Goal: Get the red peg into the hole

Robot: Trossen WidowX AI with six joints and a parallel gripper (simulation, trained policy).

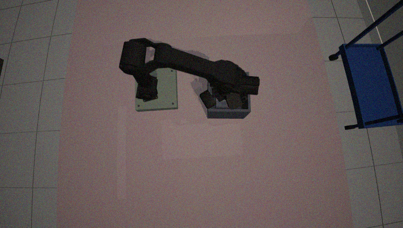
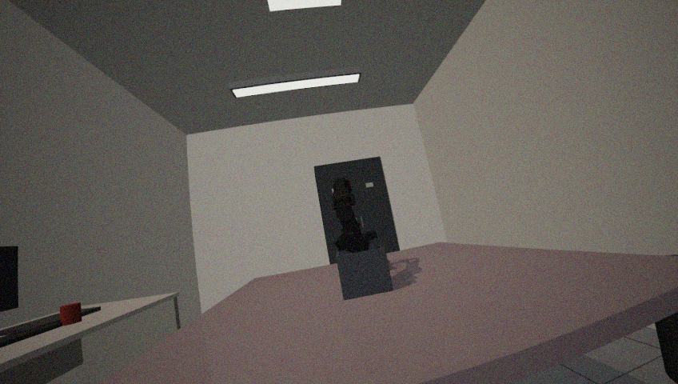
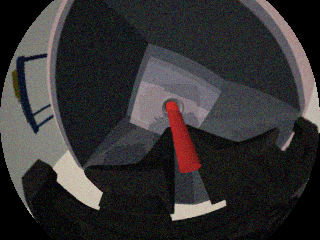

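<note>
Right now the red peg is 1 cm to the right of my gripper tip and 1 cm above it. From my gripper tip the other things lie so: plate (4 cm below, 1 cm to the right, 1 cm ahead).
</note>
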